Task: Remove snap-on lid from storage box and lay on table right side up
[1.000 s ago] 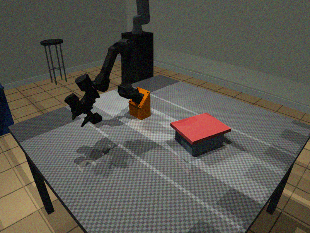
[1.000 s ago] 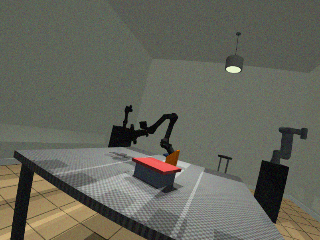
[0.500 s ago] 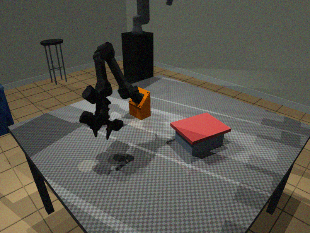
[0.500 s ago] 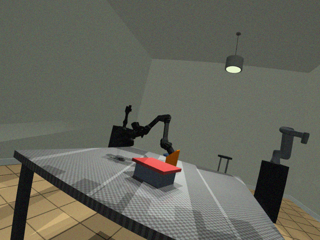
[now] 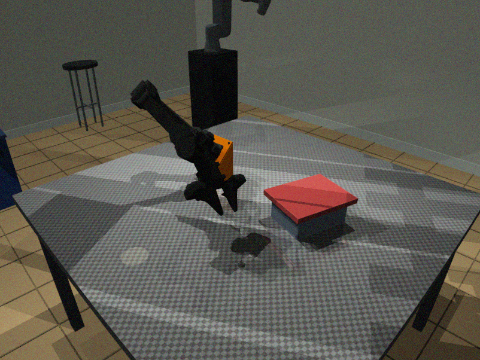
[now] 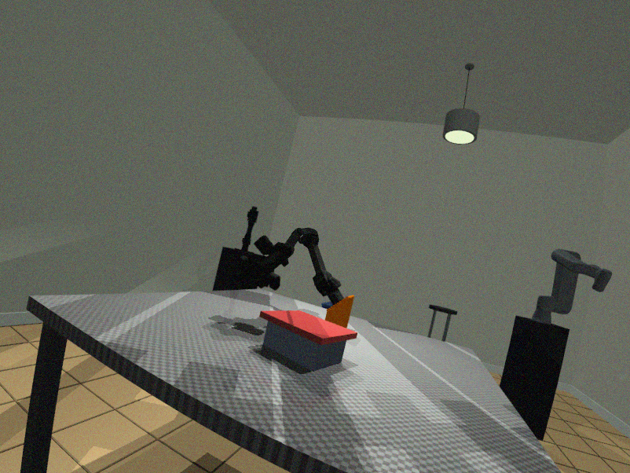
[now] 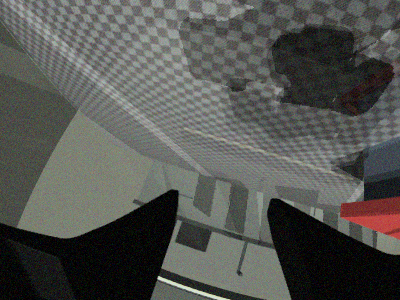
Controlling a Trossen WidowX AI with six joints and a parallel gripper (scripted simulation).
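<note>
The red lid is 7 cm ahead of my gripper tip, 29 cm to the left of it and 4 cm below it. The rest, counted from my gripper tip: blue-grey storage box 7 cm ahead, 29 cm to the left, 9 cm below.
</note>
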